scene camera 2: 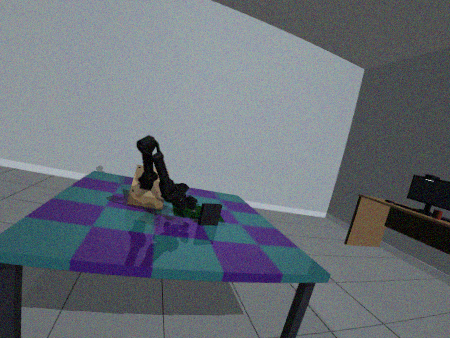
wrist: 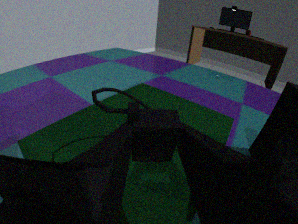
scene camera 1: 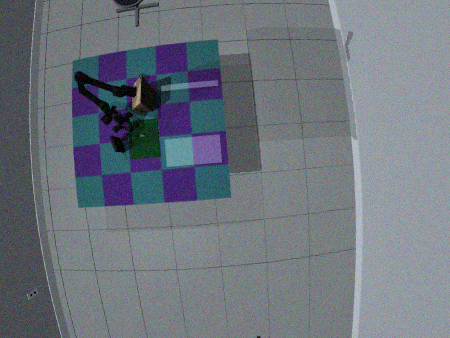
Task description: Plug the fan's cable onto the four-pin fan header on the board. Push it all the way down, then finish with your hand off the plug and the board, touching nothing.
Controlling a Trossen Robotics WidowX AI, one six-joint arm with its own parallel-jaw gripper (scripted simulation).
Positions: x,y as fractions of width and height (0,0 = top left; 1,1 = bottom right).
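Observation:
The gripper (wrist: 0.52,0.57) is visible together with a dark plug (wrist: 0.53,0.59). The scene also has a green board (scene camera 1: 0.33,0.43), and the wrist view shows that board too (wrist: 0.20,0.64).

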